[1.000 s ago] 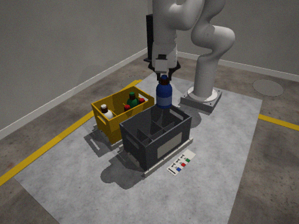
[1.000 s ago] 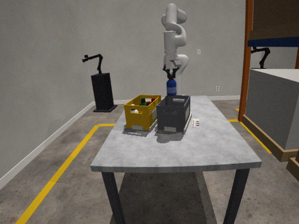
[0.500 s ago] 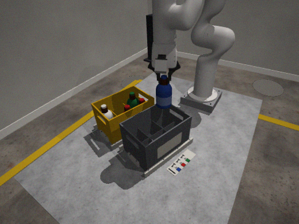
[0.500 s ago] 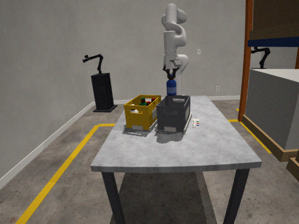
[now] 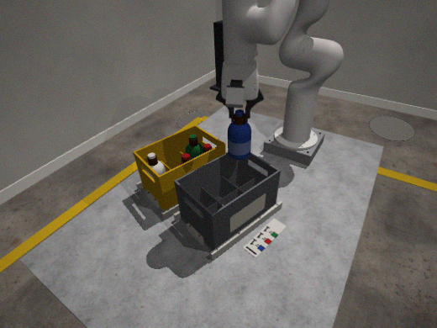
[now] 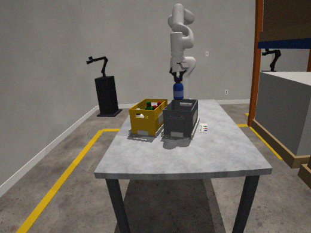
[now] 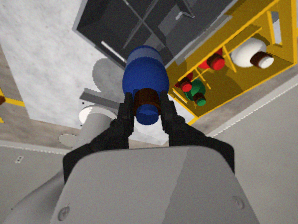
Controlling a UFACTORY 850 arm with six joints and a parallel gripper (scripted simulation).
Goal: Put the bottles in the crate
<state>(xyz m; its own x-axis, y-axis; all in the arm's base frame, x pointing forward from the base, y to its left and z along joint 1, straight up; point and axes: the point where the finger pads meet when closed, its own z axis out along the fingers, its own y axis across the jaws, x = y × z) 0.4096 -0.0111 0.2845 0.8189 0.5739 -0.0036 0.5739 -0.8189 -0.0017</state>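
My gripper is now 70 mm above the blue-label bottle. The rest, counted from my hand: grey crate: 250 mm below, 90 mm ahead, 30 mm to the left; red bottle: 250 mm below, 170 mm to the right, 90 mm ahead; yellow crate: 250 mm below, 210 mm to the right, 80 mm ahead.
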